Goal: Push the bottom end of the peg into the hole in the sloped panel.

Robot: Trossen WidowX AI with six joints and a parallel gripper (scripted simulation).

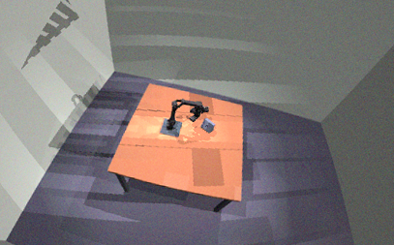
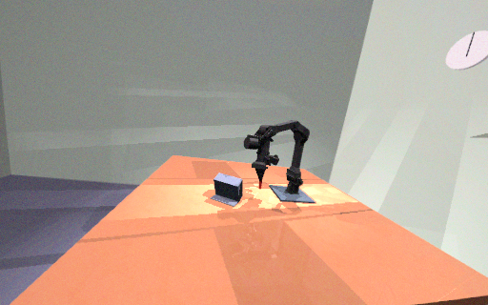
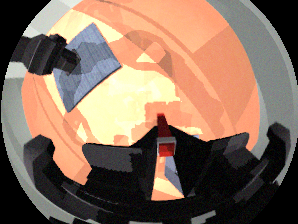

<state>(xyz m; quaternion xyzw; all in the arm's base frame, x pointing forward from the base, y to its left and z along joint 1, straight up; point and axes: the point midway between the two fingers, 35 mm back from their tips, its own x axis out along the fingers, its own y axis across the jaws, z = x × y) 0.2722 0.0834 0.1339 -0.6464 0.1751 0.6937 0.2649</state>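
The panel lies 15 cm ahead of my gripper tip, 5 cm below it and 3 cm to the right of it. From my gripper tip the other things lie so: red peg 2 cm above.
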